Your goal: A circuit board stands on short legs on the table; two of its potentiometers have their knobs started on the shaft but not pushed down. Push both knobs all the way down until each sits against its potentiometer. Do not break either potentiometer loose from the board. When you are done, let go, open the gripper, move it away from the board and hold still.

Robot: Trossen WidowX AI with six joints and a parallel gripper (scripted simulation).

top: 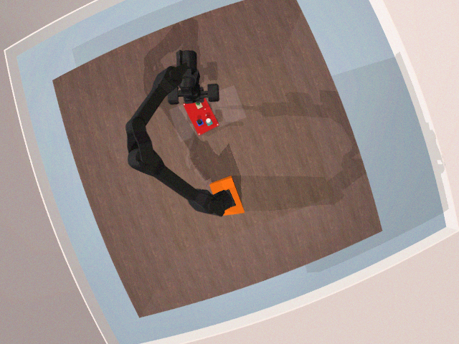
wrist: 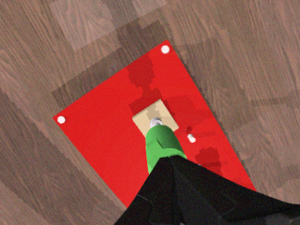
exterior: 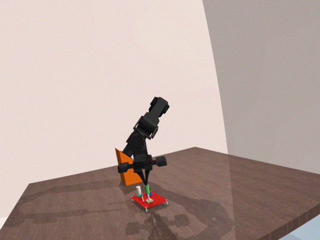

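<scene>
Right now my gripper tip is 20 mm above the green knob. From my gripper tip the other things lie so: cream knob (90 mm behind, 10 mm to the right, 50 mm below).
</scene>
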